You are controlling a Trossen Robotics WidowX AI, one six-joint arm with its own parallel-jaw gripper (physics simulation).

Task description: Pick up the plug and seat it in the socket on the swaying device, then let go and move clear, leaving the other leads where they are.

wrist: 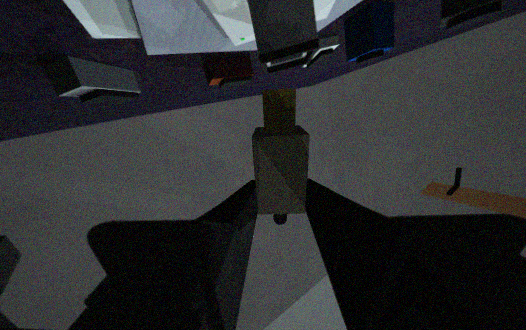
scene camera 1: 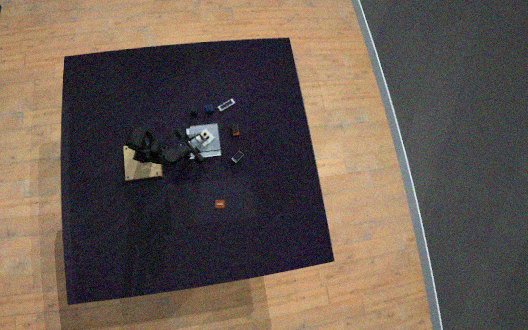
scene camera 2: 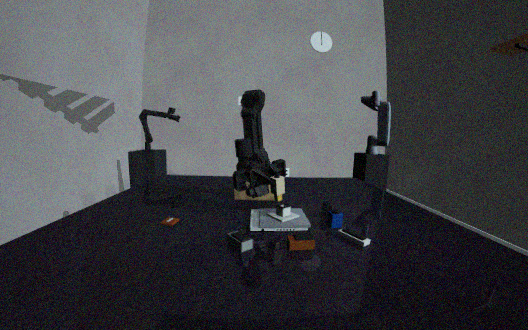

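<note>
My gripper is shut on the plug, a cream block with a yellow tip pointing away from the fingers. The plug is upright in the scene camera 2 view, its tip a little above the socket, a small block on a white plate. The socket sits on the device, a grey slab. In the scene camera 1 view the arm and plug partly cover the socket. The tip looks apart from it; exact alignment cannot be told.
Around the device lie a grey box, an orange box, a blue box, a white bar and a black piece. An orange-red tile lies farther off.
</note>
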